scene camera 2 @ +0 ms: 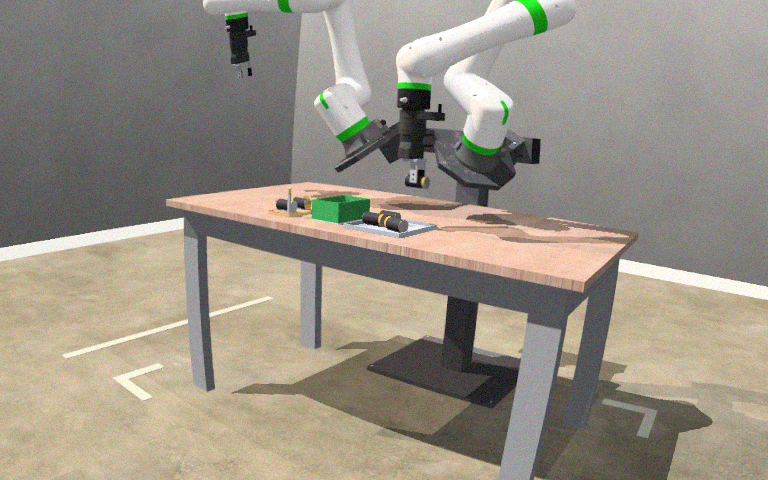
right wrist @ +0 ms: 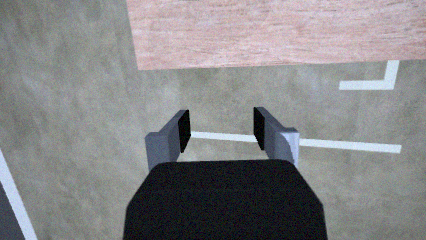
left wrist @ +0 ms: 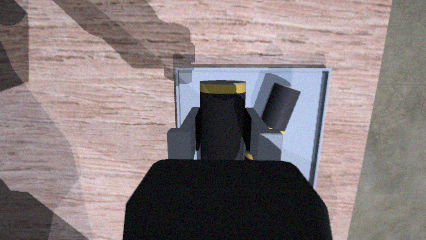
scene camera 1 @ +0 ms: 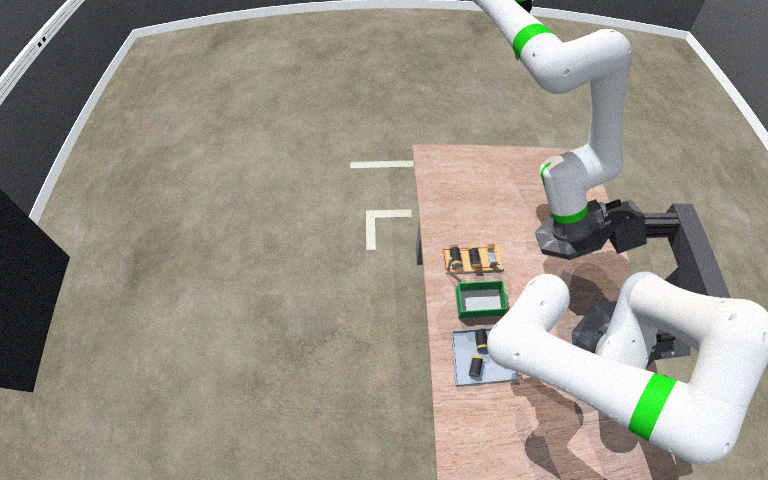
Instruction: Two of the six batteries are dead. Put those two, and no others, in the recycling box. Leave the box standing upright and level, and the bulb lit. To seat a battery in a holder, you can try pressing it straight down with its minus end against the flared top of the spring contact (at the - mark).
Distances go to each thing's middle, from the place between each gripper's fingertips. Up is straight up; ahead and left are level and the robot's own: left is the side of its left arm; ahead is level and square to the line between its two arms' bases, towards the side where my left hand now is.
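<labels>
The grey tray [scene camera 1: 464,347] is 14 cm below my left hand [scene camera 2: 417,182], 3 cm ahead of it and 5 cm to the right of it. Measured from that same left hand, the green recycling box [scene camera 2: 336,213] is 23 cm to the right, 1 cm ahead and 13 cm below.
From my right hand, I find the grey tray 860 mm to the left, 300 mm ahead and 480 mm below. The green recycling box is 680 mm to the left of my right hand, 470 mm below it and 280 mm ahead of it.
</labels>
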